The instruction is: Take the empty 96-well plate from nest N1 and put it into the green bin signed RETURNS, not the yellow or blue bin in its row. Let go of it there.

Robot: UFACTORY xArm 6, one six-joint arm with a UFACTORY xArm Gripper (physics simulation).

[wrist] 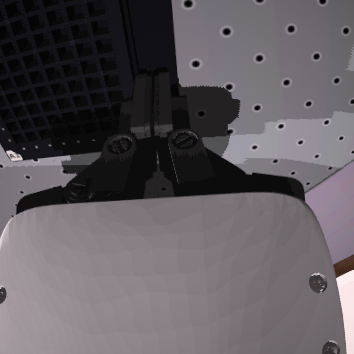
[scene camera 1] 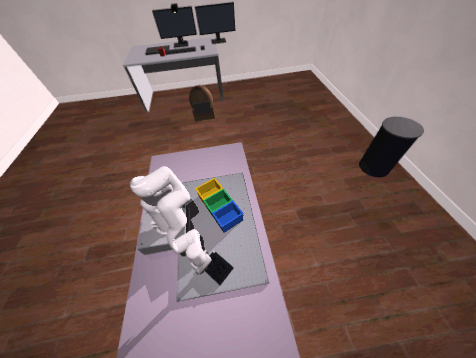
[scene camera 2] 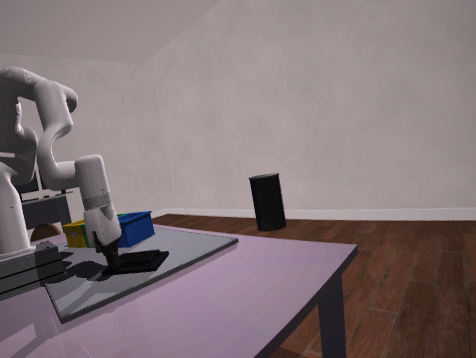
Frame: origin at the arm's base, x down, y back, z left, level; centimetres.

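Seen in the pictures: gripper, fingertip midpoint: (wrist: 155, 95) (scene camera 1: 206, 269) (scene camera 2: 115, 267); arm's base, link origin: (scene camera 1: 166, 226) (scene camera 2: 15, 253).
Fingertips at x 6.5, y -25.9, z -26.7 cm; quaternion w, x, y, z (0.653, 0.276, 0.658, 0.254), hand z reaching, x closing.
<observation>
Offsets run from my fingertips to a thing's top centre. "spot": to the spot under its first point. Level surfaces: height alone.
The black 96-well plate {dy -6.2, dx -0.8, dz +1.0 cm} (scene camera 1: 220, 268) (scene camera 2: 136, 258) (wrist: 60, 65) lies flat in its dark nest {spot: dy -1.9, dx +0.6, dz -2.3 cm} (wrist: 155, 37) on the grey board. Its grid of wells and A1 corner mark show at the left in the wrist view. My gripper (scene camera 2: 116, 266) (wrist: 155, 95) is shut with nothing between its fingers. The fingertips are together, over or beside the nest's edge at one side of the plate; whether they touch it I cannot tell. In scene camera 1 the white wrist hides them. The green bin {dy -7.9, dx -8.2, dz +42.5 cm} (scene camera 1: 218, 201) (scene camera 2: 89, 240) stands mid-row; its sign is not readable.
The yellow bin (scene camera 1: 209, 188) (scene camera 2: 75, 238) and blue bin (scene camera 1: 228, 215) (scene camera 2: 136, 231) flank the green one on the perforated board {dx +1.8 cm} (scene camera 1: 250, 250) (scene camera 2: 200, 246) (wrist: 300, 75). The board lies on the lilac table {dx +3.1 cm} (scene camera 1: 240, 320) (scene camera 2: 225, 300). A black cylinder (scene camera 1: 390, 147) (scene camera 2: 268, 202) stands on the floor.
</observation>
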